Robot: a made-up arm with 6 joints. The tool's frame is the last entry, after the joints.
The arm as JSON. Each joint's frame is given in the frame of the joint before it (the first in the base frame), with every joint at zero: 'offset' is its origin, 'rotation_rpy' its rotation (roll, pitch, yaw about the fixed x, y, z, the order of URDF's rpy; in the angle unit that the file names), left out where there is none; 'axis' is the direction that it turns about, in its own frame. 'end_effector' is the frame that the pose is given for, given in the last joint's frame.
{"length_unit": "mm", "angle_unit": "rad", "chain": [
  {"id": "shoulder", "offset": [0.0, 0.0, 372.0], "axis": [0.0, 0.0, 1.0]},
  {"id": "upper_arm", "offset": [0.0, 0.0, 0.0], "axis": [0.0, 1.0, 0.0]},
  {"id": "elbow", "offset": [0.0, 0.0, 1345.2], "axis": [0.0, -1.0, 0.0]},
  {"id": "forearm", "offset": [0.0, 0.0, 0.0], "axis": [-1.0, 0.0, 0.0]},
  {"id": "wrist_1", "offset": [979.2, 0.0, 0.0], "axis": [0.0, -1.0, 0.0]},
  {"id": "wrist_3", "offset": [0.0, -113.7, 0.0], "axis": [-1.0, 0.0, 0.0]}
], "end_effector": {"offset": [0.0, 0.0, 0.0]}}
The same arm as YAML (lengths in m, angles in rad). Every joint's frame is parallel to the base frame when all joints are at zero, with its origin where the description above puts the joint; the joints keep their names.
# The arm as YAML. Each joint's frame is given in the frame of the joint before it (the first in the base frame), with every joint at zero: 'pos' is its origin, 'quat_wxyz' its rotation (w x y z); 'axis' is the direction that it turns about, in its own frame. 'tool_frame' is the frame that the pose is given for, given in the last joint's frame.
length_unit: m
angle_unit: rad
joints:
  - joint: shoulder
    pos: [0.0, 0.0, 0.372]
    quat_wxyz: [1.0, 0.0, 0.0, 0.0]
    axis: "+z"
  - joint: upper_arm
    pos: [0.0, 0.0, 0.0]
    quat_wxyz: [1.0, 0.0, 0.0, 0.0]
    axis: "+y"
  - joint: elbow
    pos: [0.0, 0.0, 1.3452]
    quat_wxyz: [1.0, 0.0, 0.0, 0.0]
    axis: "-y"
  - joint: forearm
    pos: [0.0, 0.0, 0.0]
    quat_wxyz: [1.0, 0.0, 0.0, 0.0]
    axis: "-x"
  - joint: wrist_1
    pos: [0.9792, 0.0, 0.0]
    quat_wxyz: [1.0, 0.0, 0.0, 0.0]
    axis: "-y"
  - joint: wrist_3
    pos: [0.0, -0.1137, 0.0]
    quat_wxyz: [1.0, 0.0, 0.0, 0.0]
    axis: "-x"
tool_frame:
  pos: [0.0, 0.0, 0.0]
  quat_wxyz: [1.0, 0.0, 0.0, 0.0]

